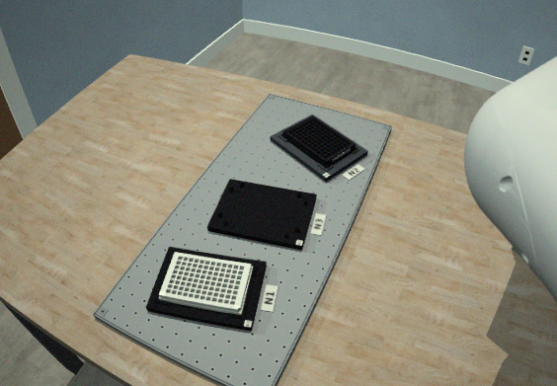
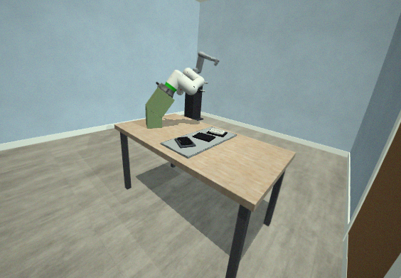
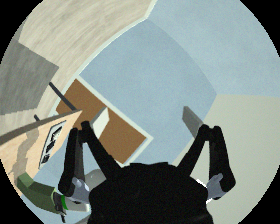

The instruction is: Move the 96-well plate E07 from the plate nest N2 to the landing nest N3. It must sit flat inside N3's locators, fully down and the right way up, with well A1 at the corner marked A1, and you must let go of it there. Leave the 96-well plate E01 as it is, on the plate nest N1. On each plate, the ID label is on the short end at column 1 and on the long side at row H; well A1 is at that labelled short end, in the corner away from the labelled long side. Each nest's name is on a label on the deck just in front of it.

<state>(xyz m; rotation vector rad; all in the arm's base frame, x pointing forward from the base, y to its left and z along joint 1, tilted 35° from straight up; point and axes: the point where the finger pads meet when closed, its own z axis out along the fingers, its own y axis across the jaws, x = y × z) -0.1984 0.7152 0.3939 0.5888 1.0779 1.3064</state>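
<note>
Now: the black 96-well plate E07 68 cm ahead of my hand, 99 cm to the right of it and 31 cm below it. From my hand the other things lie so: label N3: 60 cm ahead, 80 cm to the right, 33 cm below; white plate E01: 70 cm ahead, 60 cm to the right, 31 cm below; label N1: 61 cm ahead, 63 cm to the right, 33 cm below.
</note>
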